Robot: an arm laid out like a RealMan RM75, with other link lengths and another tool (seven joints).
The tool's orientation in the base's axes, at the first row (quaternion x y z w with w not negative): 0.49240, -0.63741, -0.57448, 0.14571
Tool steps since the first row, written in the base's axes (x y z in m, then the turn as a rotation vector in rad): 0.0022, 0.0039, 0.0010, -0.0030, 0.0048, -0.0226; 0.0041, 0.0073, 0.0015, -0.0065, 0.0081, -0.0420; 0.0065, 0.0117, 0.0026, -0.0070, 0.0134, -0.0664; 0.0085, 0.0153, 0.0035, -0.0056, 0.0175, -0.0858; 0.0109, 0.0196, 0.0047, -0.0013, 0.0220, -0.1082; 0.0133, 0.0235, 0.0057, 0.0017, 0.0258, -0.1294; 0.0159, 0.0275, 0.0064, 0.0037, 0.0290, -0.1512; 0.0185, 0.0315, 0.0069, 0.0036, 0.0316, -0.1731; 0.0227, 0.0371, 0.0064, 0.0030, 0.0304, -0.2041; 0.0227, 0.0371, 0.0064, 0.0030, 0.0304, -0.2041; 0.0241, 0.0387, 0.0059, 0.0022, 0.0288, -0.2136
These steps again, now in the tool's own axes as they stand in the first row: -0.0045, -0.0007, 0.0003, 0.0062, -0.0191, 0.0118; -0.0083, -0.0016, 0.0008, 0.0126, -0.0350, 0.0221; -0.0134, -0.0024, 0.0012, 0.0179, -0.0569, 0.0329; -0.0175, -0.0031, 0.0016, 0.0213, -0.0751, 0.0400; -0.0225, -0.0037, 0.0020, 0.0242, -0.0974, 0.0461; -0.0271, -0.0045, 0.0021, 0.0279, -0.1179, 0.0524; -0.0318, -0.0057, 0.0023, 0.0326, -0.1383, 0.0593; -0.0364, -0.0070, 0.0026, 0.0389, -0.1578, 0.0674; -0.0427, -0.0102, 0.0029, 0.0520, -0.1845, 0.0764; -0.0427, -0.0102, 0.0029, 0.0520, -0.1845, 0.0764; -0.0444, -0.0115, 0.0029, 0.0572, -0.1923, 0.0788
